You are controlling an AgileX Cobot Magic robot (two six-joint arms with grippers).
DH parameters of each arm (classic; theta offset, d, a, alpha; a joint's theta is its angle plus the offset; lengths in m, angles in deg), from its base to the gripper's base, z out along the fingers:
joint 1: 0 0.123 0 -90
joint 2: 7.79 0 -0.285 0
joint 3: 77.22 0 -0.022 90
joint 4: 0 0.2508 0 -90
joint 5: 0 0 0.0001 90
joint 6: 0 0.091 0 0
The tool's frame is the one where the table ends.
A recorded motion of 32 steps. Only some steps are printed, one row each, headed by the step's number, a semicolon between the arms.
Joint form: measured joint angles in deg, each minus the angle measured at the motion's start. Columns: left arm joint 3, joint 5, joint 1, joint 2, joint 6, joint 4; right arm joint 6, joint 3, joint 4, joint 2, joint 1, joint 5.
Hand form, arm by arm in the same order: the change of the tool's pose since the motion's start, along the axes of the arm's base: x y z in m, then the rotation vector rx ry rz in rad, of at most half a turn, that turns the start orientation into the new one. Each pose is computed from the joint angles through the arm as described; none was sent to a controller.
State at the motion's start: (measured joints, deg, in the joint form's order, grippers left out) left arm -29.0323 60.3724 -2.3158 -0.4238 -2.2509 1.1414; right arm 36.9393 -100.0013 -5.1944 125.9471 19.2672 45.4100
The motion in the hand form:
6: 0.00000 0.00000 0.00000 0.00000 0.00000 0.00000; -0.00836 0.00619 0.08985 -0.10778 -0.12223 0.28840
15: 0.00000 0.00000 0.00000 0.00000 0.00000 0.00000; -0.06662 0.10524 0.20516 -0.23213 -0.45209 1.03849
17: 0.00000 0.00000 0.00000 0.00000 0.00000 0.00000; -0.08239 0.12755 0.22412 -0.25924 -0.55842 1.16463
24: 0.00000 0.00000 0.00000 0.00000 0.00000 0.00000; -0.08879 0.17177 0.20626 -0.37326 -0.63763 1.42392
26: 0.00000 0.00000 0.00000 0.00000 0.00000 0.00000; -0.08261 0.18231 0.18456 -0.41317 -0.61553 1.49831
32: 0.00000 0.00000 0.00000 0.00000 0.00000 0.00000; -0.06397 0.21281 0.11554 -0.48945 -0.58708 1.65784
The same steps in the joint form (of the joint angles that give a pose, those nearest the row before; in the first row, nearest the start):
6: 0.00 0.00 0.00 0.00 0.00 0.00; -18.21 -8.85 0.15 -6.26 1.13 9.37
15: 0.00 0.00 0.00 0.00 0.00 0.00; -55.55 -30.50 8.01 -7.70 13.97 19.31
17: 0.00 0.00 0.00 0.00 0.00 0.00; -61.53 -35.39 8.88 -6.95 17.20 19.39
24: 0.00 0.00 0.00 0.00 0.00 0.00; -74.79 -42.06 8.94 -0.72 21.84 19.58
26: 0.00 0.00 0.00 0.00 0.00 0.00; -78.77 -42.11 8.80 1.88 22.32 19.26
32: 0.00 0.00 0.00 0.00 0.00 0.00; -87.56 -42.12 8.83 10.10 23.46 14.85

